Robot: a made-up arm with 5 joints. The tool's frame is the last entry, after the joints.
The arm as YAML. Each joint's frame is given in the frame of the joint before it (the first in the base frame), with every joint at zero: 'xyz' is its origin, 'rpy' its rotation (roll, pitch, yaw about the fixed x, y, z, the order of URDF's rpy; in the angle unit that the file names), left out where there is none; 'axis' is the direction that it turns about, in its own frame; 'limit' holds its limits. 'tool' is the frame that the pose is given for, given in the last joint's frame.
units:
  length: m
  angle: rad
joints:
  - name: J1
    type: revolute
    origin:
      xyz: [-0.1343, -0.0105, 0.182]
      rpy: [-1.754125, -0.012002, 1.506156]
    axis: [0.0, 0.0, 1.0]
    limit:
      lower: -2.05
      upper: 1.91
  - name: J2
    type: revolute
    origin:
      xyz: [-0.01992, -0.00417, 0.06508]
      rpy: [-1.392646, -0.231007, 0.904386]
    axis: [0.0, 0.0, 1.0]
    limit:
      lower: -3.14
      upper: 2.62
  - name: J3
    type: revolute
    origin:
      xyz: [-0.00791, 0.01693, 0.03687]
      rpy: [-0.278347, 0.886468, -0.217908]
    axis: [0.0, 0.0, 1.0]
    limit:
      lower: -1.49
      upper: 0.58
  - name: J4
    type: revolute
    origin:
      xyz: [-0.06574, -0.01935, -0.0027]
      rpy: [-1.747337, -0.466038, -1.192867]
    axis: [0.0, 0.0, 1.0]
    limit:
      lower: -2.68
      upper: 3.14
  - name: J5
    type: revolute
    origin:
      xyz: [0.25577, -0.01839, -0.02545]
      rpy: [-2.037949, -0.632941, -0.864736]
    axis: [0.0, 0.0, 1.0]
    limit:
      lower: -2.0
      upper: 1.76
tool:
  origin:
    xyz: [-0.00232, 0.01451, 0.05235]
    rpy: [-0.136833, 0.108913, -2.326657]
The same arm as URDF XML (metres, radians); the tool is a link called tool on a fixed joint. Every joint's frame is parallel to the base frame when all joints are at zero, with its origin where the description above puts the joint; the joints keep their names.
<robot name="arm">
  <joint name="tool_joint" type="fixed">
    <parent link="link5"/>
    <child link="tool"/>
    <origin xyz="-0.0490 -0.0185 -0.0146" rpy="0.0000 -1.5708 0.0000"/>
  </joint>
  <joint name="J5" type="revolute">
    <parent link="link4"/>
    <child link="link5"/>
    <origin xyz="-0.2149 0.0444 -0.1351"/>
    <axis xyz="-0.984783 -0.135598 -0.108698"/>
    <limit lower="-2.0000" upper="1.7600"/>
  </joint>
  <joint name="J4" type="revolute">
    <parent link="link3"/>
    <child link="link4"/>
    <origin xyz="-0.0144 -0.0670 0.0027"/>
    <axis xyz="0.218794 0.963075 0.156896"/>
    <limit lower="-2.6800" upper="3.1400"/>
  </joint>
  <joint name="J3" type="revolute">
    <parent link="link2"/>
    <child link="link3"/>
    <origin xyz="0.0129 -0.0349 -0.0180"/>
    <axis xyz="0 0 -1"/>
    <limit lower="-1.4900" upper="0.5800"/>
  </joint>
  <joint name="J2" type="revolute">
    <parent link="link1"/>
    <child link="link2"/>
    <origin xyz="-0.0659 -0.0156 -0.0080"/>
    <axis xyz="-0.115504 -0.785628 -0.607822"/>
    <limit lower="-3.1400" upper="2.6200"/>
  </joint>
  <joint name="J1" type="revolute">
    <parent link="base_link"/>
    <child link="link1"/>
    <origin xyz="-0.1343 -0.0105 0.1820"/>
    <axis xyz="-0.981044 0.065703 -0.182308"/>
    <limit lower="-2.0500" upper="1.9100"/>
  </joint>
  <link name="base_link"/>
  <link name="link1"/>
  <link name="link2"/>
  <link name="link3"/>
  <link name="link4"/>
  <link name="link5"/>
  <link name="tool"/>
</robot>

